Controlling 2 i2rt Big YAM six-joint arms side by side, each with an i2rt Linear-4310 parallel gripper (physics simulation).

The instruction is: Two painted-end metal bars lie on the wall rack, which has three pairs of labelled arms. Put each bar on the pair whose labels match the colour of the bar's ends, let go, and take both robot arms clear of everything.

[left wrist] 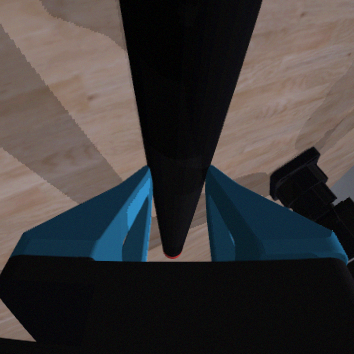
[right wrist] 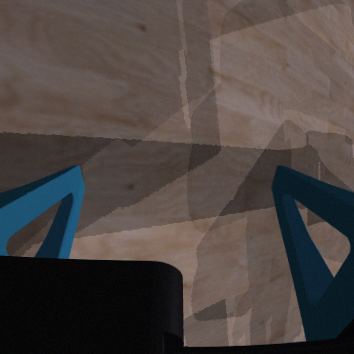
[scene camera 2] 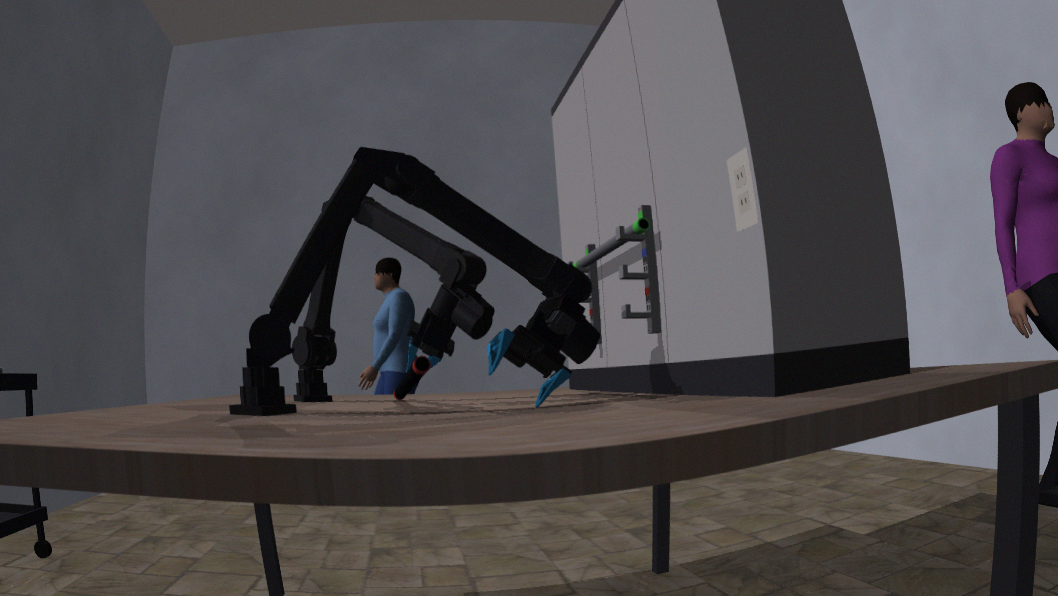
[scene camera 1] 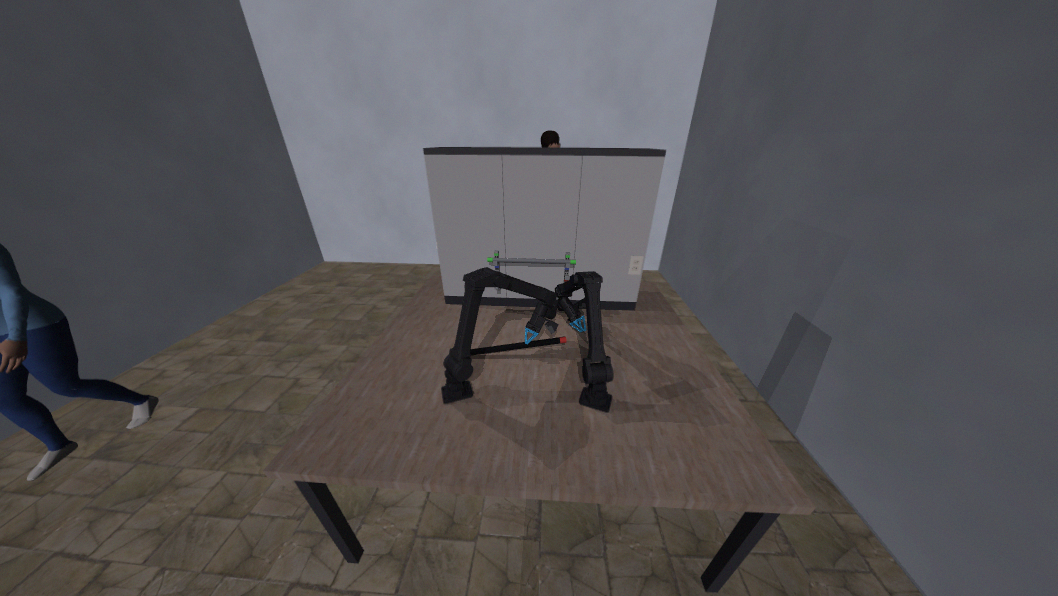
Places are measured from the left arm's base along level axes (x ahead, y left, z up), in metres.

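Pixels of known places: left gripper, fingertip midpoint: [left wrist: 178, 175] [scene camera 1: 525, 343]; right gripper, fingertip midpoint: [right wrist: 177, 175] [scene camera 2: 514, 390] [scene camera 1: 583, 331]; left arm's base, origin of the base link: [left wrist: 289, 172] [scene camera 2: 312, 401] [scene camera 1: 457, 393]; right arm's base, origin of the base link: [scene camera 2: 263, 413] [scene camera 1: 595, 400].
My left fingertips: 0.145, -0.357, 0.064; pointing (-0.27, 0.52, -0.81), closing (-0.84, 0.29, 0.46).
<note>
For each thing: its top centre in the pictures, then the offset to it from my left fingertips, as dx, dy, dz. "pt": a spot on its surface instead. Level surfaces: height alone.
- grey bar with green ends, middle of its top: [scene camera 2: 605, 242] [scene camera 1: 531, 258] +0.399, -0.175, +0.271
- wall rack, surface spot: [scene camera 2: 653, 314] pt +0.327, -0.383, +0.090
- wooden table, its level: dz -0.064
A black bar with red ends [scene camera 1: 510, 347] [scene camera 2: 408, 380] [left wrist: 180, 100] is held over the table; its right-hand end in scene camera 1 looks higher. My left gripper [scene camera 1: 527, 342] [left wrist: 178, 175] is shut on it; the bar partly hides the fingers in scene camera 2. A grey bar with green ends [scene camera 1: 529, 261] [scene camera 2: 608, 248] lies on the top pair of rack arms, beside green labels. The wall rack [scene camera 2: 653, 314] has blue labels at its middle pair and red labels at its lowest pair. My right gripper [scene camera 2: 515, 388] [right wrist: 177, 175] is open and empty, low over the table, right of the red end.
The wooden table [scene camera 1: 547, 459] [scene camera 2: 473, 444] carries both arms and a white panel wall [scene camera 1: 540, 199] [scene camera 2: 710, 296] with the rack. The right forearm [scene camera 2: 488, 222] reaches towards the rack. The two arms' wrists are close together in scene camera 1. People stand beyond the table.
</note>
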